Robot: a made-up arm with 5 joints.
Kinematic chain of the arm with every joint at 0, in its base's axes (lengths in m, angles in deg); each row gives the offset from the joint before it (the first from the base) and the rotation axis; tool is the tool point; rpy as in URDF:
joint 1: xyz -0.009 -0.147 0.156 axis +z
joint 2: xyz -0.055 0 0 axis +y
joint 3: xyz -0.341 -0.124 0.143 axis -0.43 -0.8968 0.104
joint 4: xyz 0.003 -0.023 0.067 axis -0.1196 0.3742 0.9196
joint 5: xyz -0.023 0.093 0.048 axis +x
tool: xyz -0.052 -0.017 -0.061 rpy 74 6.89 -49.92
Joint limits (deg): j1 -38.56..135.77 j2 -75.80..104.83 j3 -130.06..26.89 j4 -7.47..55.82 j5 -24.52..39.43
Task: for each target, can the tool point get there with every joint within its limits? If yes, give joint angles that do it. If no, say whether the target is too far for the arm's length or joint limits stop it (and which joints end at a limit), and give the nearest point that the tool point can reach.
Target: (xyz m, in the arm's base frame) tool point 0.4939 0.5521 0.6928
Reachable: no: too far | nearest point 0.1992 0.1424 0.4974 | short by 0.541 m
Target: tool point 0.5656 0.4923 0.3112
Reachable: no: too far | nearest point 0.2358 0.1254 0.4061 | short by 0.502 m
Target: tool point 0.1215 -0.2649 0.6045
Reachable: yes | joints -9.40 84.97 -17.81 28.65 26.45
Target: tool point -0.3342 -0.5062 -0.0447
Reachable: yes | joints 40.86 -53.99 -14.81 10.59 29.57
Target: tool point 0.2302 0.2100 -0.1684
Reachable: no: joint limits stop it (at a limit: joint 1, joint 2, joint 3, joint 4, joint 5) | nearest point 0.3472 -0.1500 -0.0896 | short by 0.387 m
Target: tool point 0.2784 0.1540 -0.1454
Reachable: no: joint limits stop it (at a limit: joint 1, joint 2, joint 3, joint 4, joint 5) | nearest point 0.3472 -0.1500 -0.0896 | short by 0.317 m
